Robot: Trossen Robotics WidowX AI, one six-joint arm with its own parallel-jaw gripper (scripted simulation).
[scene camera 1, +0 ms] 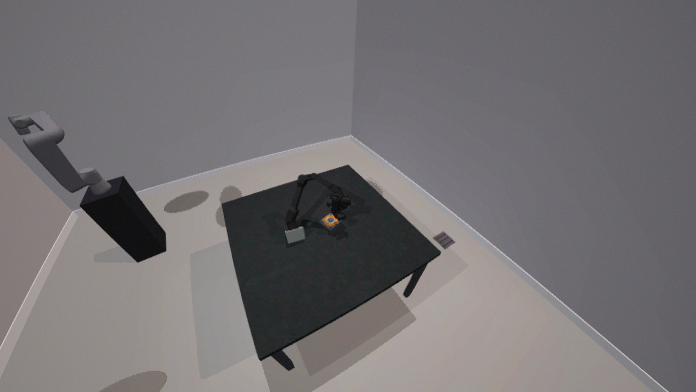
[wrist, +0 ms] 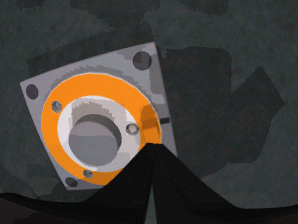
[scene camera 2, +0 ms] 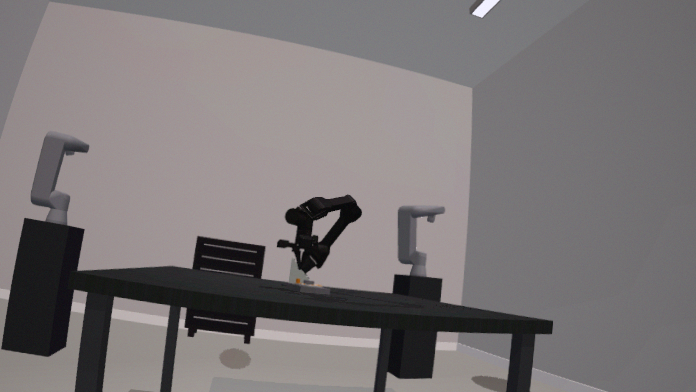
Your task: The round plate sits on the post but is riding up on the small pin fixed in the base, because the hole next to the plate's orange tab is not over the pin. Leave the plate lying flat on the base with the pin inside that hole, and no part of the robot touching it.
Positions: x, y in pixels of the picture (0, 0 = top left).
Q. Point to a base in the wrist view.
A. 139, 64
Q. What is the gripper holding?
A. Nothing.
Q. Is the gripper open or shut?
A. Shut.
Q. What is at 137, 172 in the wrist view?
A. The gripper.
